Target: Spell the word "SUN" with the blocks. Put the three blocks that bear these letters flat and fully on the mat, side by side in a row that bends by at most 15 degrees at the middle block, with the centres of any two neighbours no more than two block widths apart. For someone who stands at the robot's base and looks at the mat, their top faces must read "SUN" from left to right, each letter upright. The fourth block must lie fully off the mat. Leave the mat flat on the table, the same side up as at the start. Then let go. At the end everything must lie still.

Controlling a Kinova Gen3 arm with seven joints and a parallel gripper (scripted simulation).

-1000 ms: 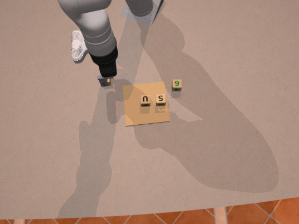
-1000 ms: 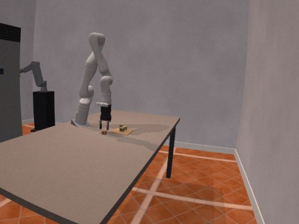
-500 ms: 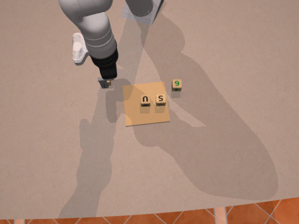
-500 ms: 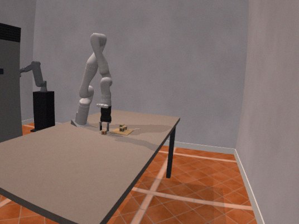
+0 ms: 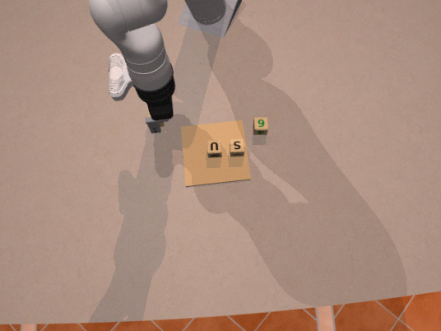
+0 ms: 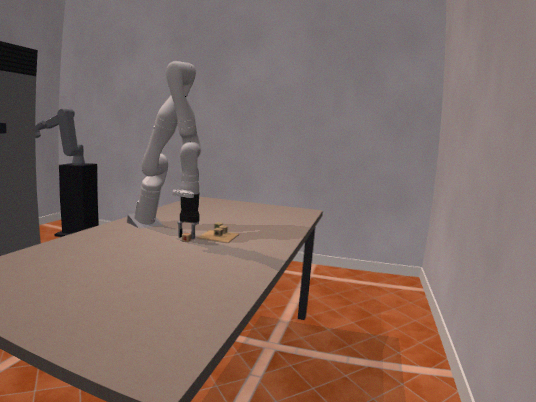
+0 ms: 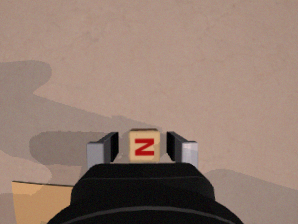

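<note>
The N block is 20 mm below my hand. From my hand the other things lie so: mat 110 mm ahead, 110 mm to the left, 30 mm below; U block 110 mm ahead, 110 mm to the left, 10 mm below; S block 120 mm ahead, 150 mm to the left, 10 mm below.
</note>
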